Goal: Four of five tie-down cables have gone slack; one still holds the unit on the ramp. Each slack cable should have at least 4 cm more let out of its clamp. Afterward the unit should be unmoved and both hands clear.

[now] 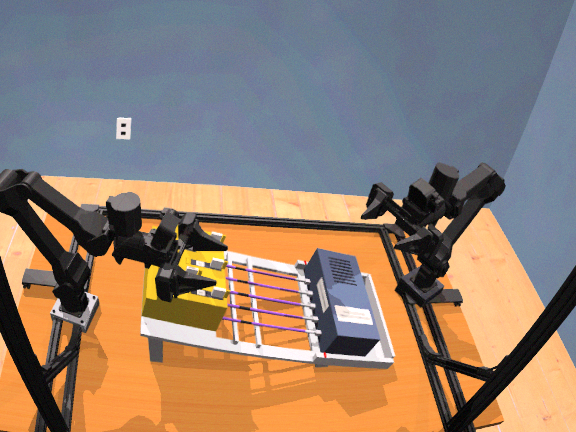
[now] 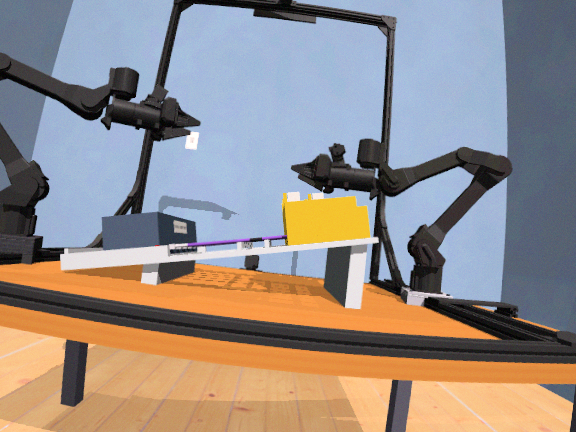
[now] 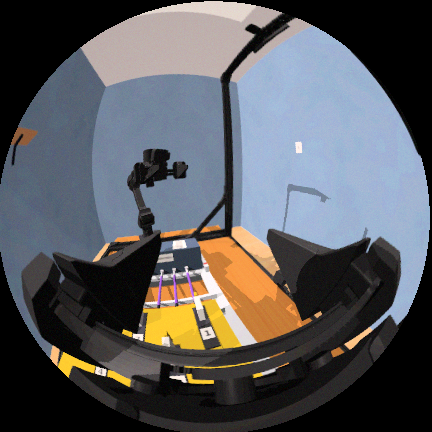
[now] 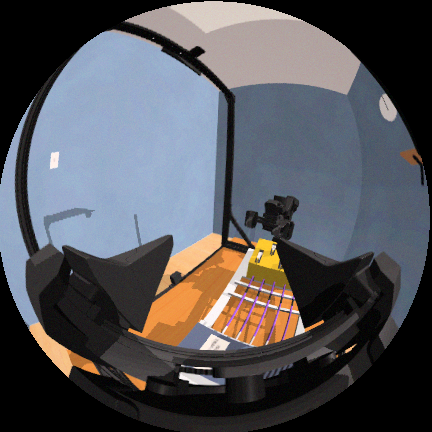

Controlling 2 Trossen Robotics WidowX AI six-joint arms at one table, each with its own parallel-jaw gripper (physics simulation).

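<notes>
A yellow clamp block (image 1: 185, 316) (image 2: 325, 220) (image 3: 172, 325) (image 4: 267, 272) sits at the raised end of the white ramp (image 1: 175, 337) (image 2: 110, 257). Several purple-and-black cables (image 1: 280, 327) (image 2: 220, 242) (image 3: 175, 290) run from it to the blue-grey unit (image 1: 345, 295) (image 2: 130, 232) at the low end. Their slack cannot be told. The clamp labelled 1 (image 3: 207, 332) shows on top. My left gripper (image 1: 221, 265) (image 2: 296, 172) (image 3: 214, 236) is open and empty above the block, hiding part of it. My right gripper (image 1: 380, 231) (image 2: 194, 128) (image 4: 226, 242) is open and empty, high and apart from the unit.
Thin white crossbars (image 1: 254, 305) span the ramp under the cables. Red marks show beside the unit on the ramp's rails. A black frame (image 1: 270, 221) (image 2: 200, 322) borders the orange table (image 1: 200, 400), with uprights around the work area.
</notes>
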